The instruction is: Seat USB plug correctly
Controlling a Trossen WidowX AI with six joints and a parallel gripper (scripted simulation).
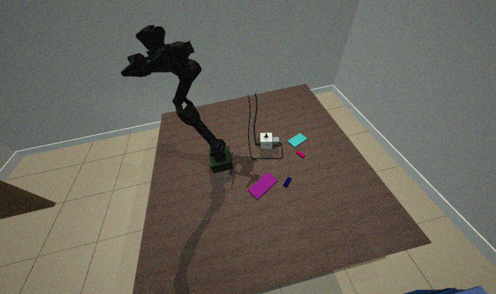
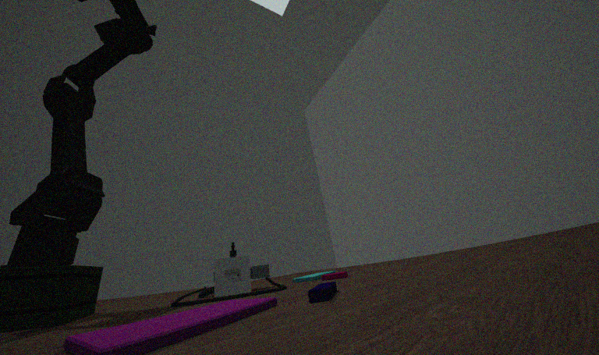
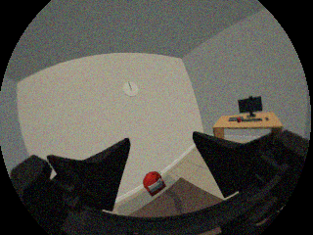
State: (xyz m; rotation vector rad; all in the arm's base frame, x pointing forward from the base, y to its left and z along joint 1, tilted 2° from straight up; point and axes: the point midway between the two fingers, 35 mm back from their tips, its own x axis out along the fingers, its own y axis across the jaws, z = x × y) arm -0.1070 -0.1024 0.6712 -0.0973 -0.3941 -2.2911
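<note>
My gripper tip is 46 cm short of the small dark USB plug, 17 cm to the right of it and 65 cm above it. Round my gripper tip: small pink block: 61 cm ahead, 74 cm below; then dark blue block: 44 cm ahead, 14 cm to the right, 74 cm below; then magenta slab: 30 cm ahead, 9 cm to the right, 74 cm below.
</note>
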